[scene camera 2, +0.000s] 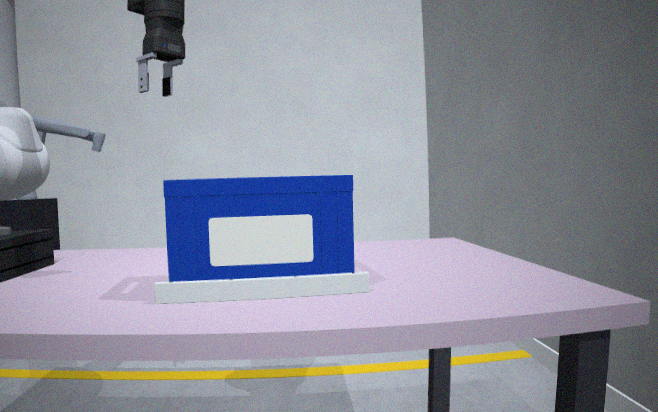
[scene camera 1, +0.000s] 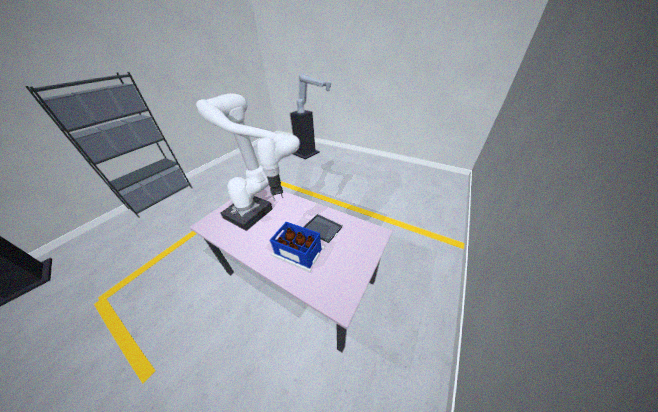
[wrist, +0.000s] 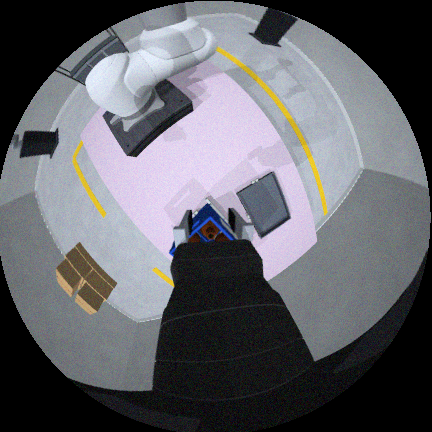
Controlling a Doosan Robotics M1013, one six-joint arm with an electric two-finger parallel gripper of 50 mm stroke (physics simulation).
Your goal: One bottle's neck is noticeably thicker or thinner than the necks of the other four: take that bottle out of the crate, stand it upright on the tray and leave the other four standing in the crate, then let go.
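Places are measured from the arm's base along level axes (x up, y right, z ahead), in metres.
Pixels of known places: gripper, fingertip midpoint: [scene camera 2: 155,93] [scene camera 1: 278,198] [wrist: 209,215]; arm's base, origin of the base link: [scene camera 1: 246,207] [wrist: 138,104].
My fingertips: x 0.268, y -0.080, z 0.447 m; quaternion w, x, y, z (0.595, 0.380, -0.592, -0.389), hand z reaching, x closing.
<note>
Ahead of a thing's pixels: the offset from my fingertips to its top centre. "spot": to the spot under its first point. Level surfaces: height alone.
A blue crate @[dx -0.167, dy +0.067, dz +0.214 m] [scene camera 1: 306,257] [scene camera 2: 260,200] [wrist: 202,212] stands on the table. Several brown bottles stand in it, among them one at the back left [scene camera 1: 290,234] and one beside it @[dx -0.180, dy +0.024, dz +0.205 m] [scene camera 1: 300,238]. A bottle @[dx -0.180, dy +0.046, dz +0.119 m] [wrist: 210,230] shows between the fingers' outlines in the wrist view, far below them. The necks are too small to compare, and the crate wall hides the bottles in scene camera 2. The grey tray @[spot: dx -0.338, dy -0.230, dz +0.190 m] [scene camera 1: 324,227] [wrist: 265,205] lies behind the crate with no bottle on it. My gripper [scene camera 1: 278,197] [scene camera 2: 155,93] [wrist: 209,215] is open and empty, pointing down, well above the crate's top.
A low white base @[spot: dx -0.326, dy +0.168, dz +0.239 m] [scene camera 2: 260,288] lies under the crate on the pink table @[dx -0.342 m] [scene camera 1: 350,280] [scene camera 2: 450,300] [wrist: 215,165]. The arm's black mount [scene camera 1: 246,212] [wrist: 170,120] stands at the table's far left. A rack [scene camera 1: 80,82] and a black pedestal [scene camera 1: 303,132] stand beyond the table.
</note>
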